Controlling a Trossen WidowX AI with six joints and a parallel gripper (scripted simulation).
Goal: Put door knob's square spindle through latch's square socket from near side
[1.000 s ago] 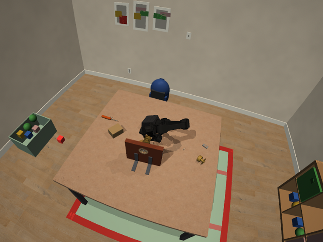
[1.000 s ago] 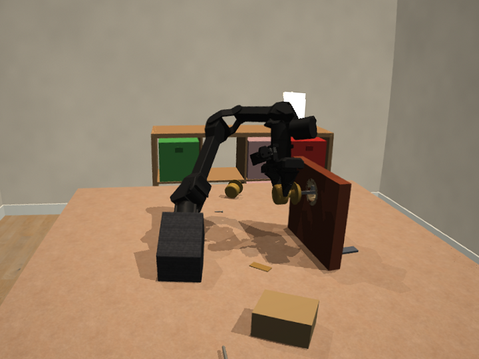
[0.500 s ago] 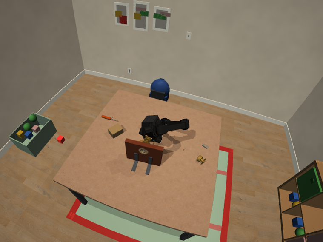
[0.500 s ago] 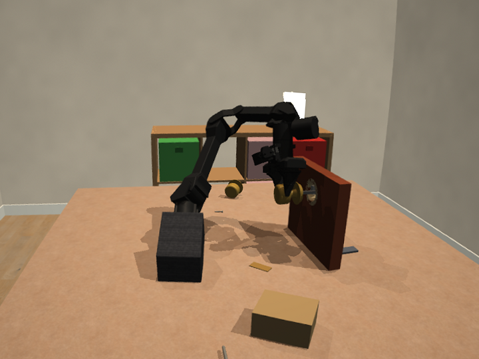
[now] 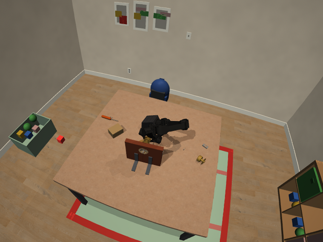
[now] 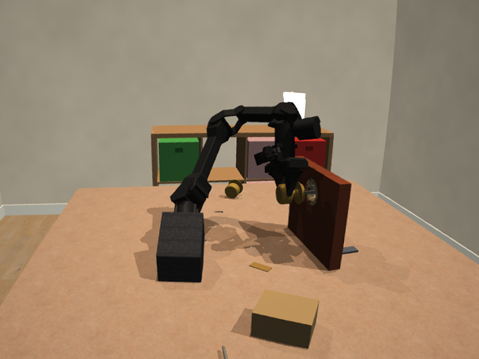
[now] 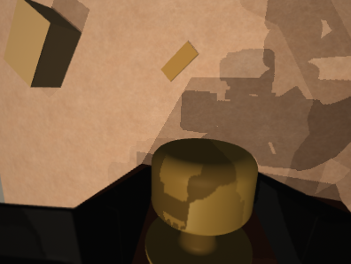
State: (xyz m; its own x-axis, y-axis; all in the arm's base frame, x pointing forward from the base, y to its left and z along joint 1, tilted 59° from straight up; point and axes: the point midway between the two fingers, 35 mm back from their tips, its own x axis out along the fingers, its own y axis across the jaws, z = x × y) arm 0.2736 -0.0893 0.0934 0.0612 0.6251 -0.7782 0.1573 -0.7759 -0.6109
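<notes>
Now: the dark red wooden door panel 10 cm ahead of my hand, 5 cm below it and 1 cm to the left of it. From my hand the other things lie so: screwdriver (53 cm to the right, 19 cm below, 18 cm behind); tan box (37 cm to the right, 17 cm below, 6 cm behind); flat plate (20 cm below, 11 cm to the right, 7 cm behind).
</notes>
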